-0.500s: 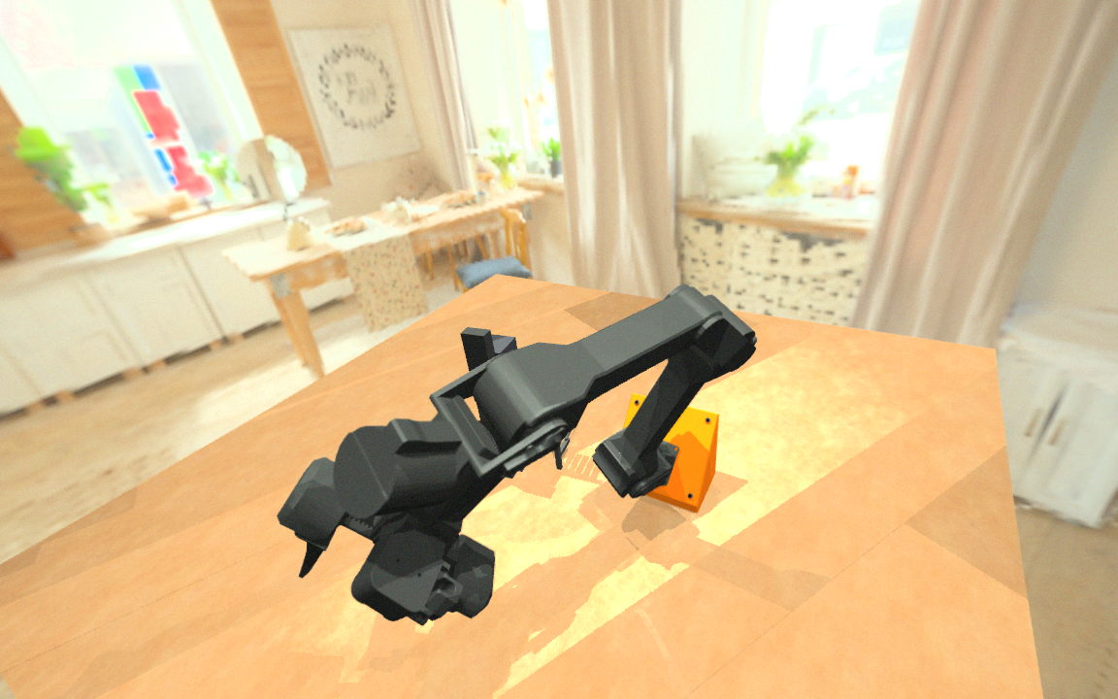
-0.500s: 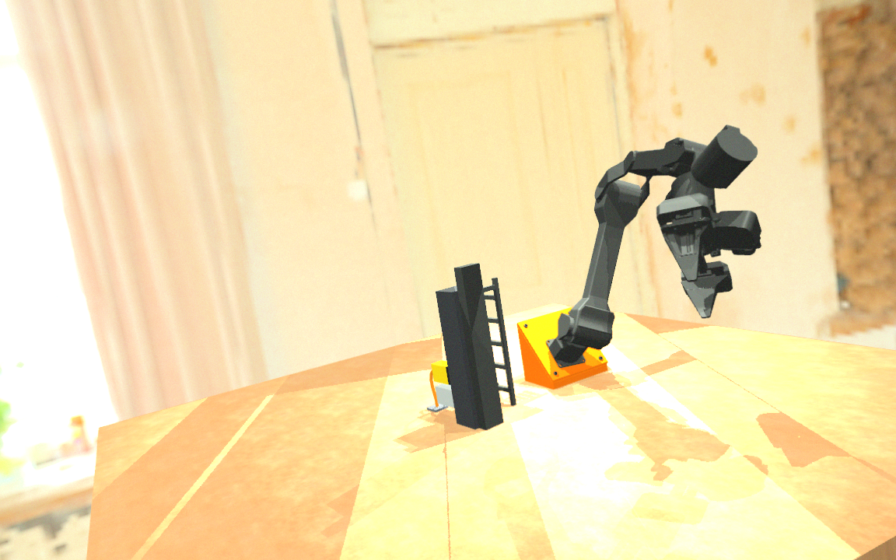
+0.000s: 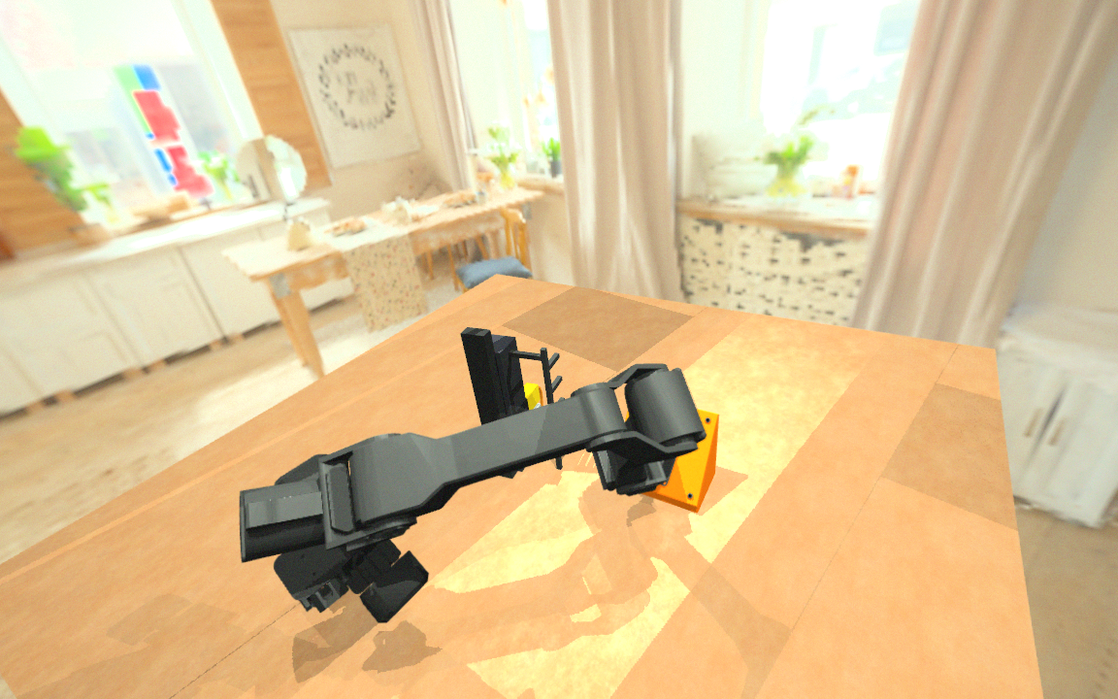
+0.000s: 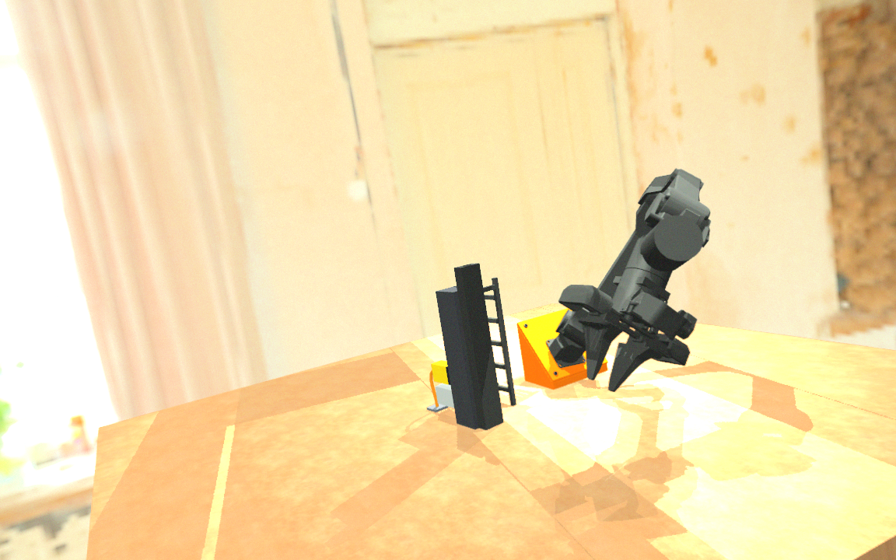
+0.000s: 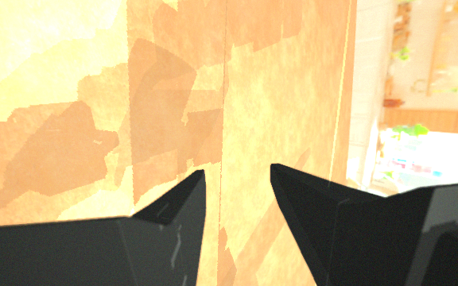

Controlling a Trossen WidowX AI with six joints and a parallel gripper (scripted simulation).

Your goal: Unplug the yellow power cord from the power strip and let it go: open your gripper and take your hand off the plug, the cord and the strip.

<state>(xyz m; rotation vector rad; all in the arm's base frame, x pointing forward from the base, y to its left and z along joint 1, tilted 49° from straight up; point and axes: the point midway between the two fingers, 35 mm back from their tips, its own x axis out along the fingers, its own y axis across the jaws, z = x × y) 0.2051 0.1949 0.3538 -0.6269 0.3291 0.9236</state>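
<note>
Right now my gripper tip is 30 mm short of the yellow plug, 390 mm to the left of it and 40 mm above it.
</note>
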